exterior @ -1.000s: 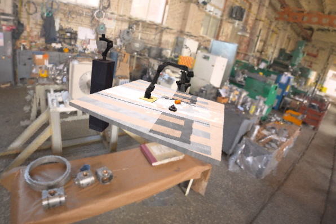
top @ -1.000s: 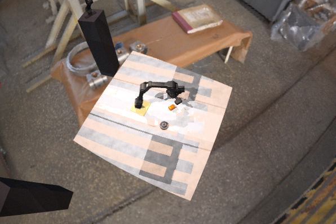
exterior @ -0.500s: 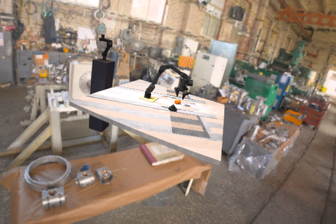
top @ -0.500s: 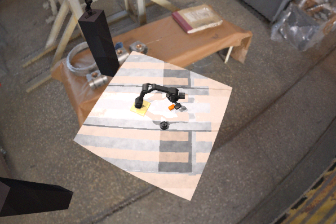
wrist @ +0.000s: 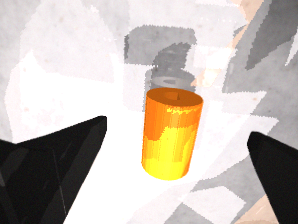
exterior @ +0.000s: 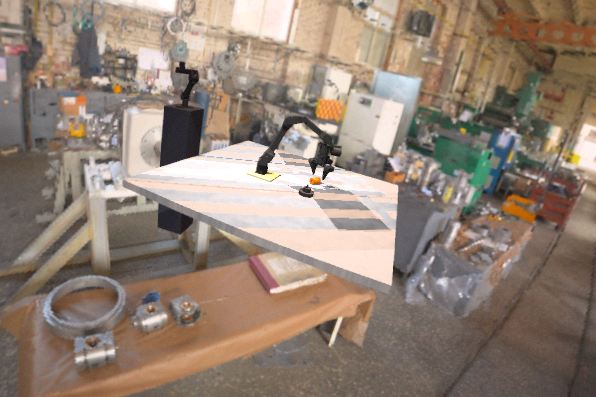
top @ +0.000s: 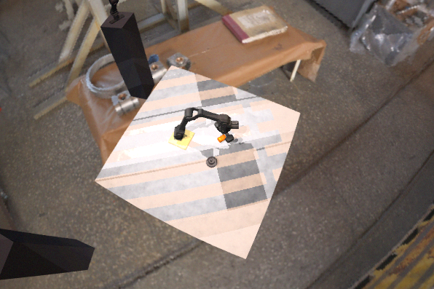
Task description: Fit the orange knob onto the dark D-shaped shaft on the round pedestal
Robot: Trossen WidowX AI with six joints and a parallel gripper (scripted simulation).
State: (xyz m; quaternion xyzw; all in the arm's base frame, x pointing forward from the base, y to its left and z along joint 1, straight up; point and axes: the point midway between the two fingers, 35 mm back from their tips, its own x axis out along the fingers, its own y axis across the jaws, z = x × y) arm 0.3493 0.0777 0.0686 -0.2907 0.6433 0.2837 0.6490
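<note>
Now: gripper tip 2 cm above the orange knob, 1 cm to the left of it and 1 cm past it. The rest, counted from my gripper tip: D-shaped shaft: 22 cm to the right, 4 cm behind, 1 cm below.
</note>
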